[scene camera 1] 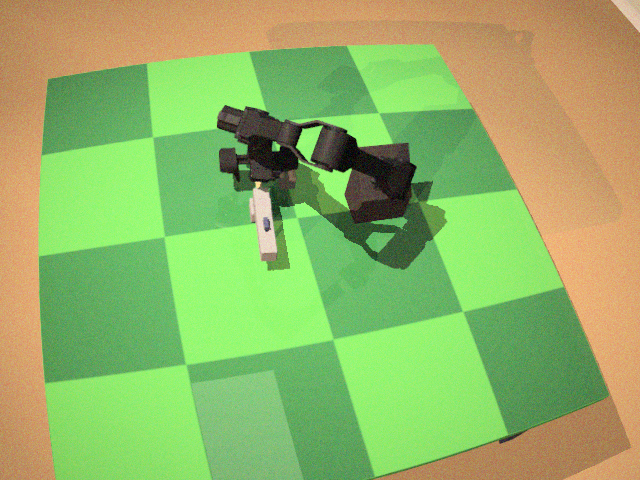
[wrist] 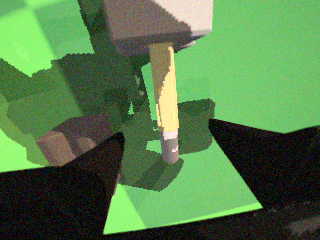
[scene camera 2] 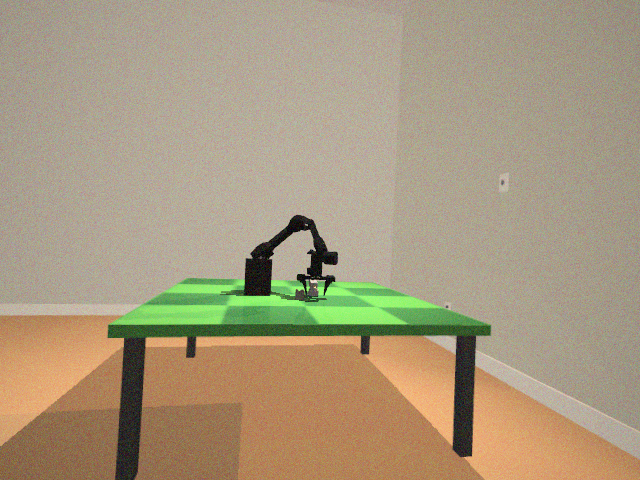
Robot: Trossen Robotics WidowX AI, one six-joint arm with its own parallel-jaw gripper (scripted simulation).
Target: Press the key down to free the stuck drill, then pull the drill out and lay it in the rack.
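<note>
There is a brown block here, and a steel block as well. My gripper is open, holding nothing, and I see it in the wrist view too.
</note>
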